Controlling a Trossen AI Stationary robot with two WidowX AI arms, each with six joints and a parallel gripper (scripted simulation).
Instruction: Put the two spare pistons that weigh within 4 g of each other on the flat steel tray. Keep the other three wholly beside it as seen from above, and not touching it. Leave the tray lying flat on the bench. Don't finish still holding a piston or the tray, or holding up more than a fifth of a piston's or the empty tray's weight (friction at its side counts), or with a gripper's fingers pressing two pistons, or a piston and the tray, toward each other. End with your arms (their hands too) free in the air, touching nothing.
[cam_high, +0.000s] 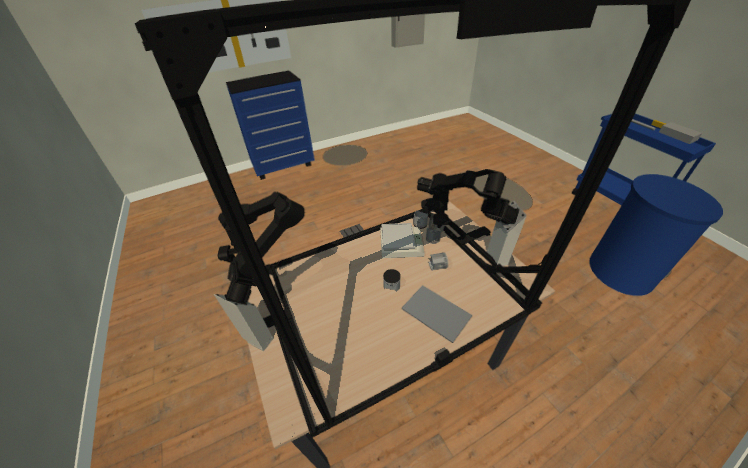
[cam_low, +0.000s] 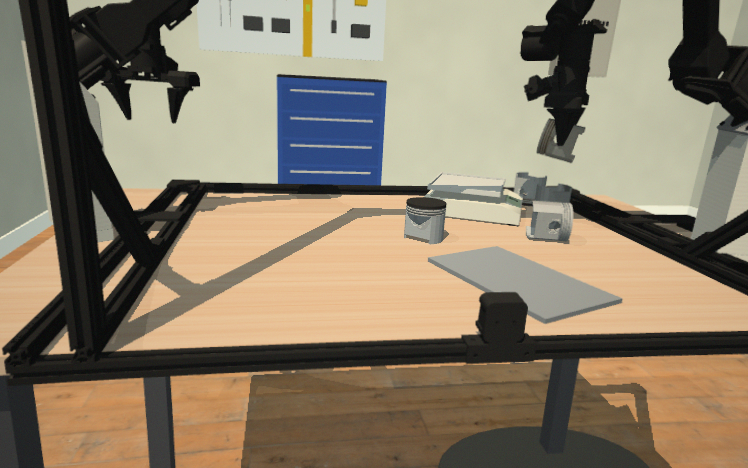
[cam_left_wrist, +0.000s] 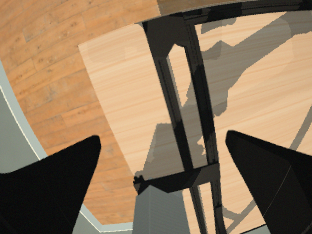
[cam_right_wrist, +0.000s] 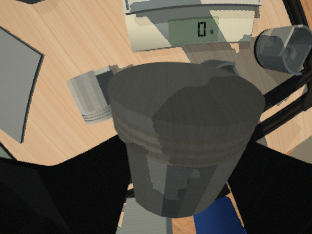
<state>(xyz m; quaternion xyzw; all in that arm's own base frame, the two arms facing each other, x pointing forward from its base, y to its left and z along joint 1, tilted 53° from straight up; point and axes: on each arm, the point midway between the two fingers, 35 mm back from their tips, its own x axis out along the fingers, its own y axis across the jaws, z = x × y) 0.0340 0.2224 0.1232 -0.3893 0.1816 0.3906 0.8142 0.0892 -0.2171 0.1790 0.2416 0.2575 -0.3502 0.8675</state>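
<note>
Right now my right hand is 31 cm past the flat grey steel tray, 20 cm above it and 17 cm to the right of it. From my right hand the other things lie so: white weighing scale (17 cm below, 14 cm to the left, 10 cm ahead); then tan piston (3 cm below, 1 cm to the left, 1 cm ahead); then dark-topped piston (28 cm to the left, 16 cm below, 12 cm behind).
</note>
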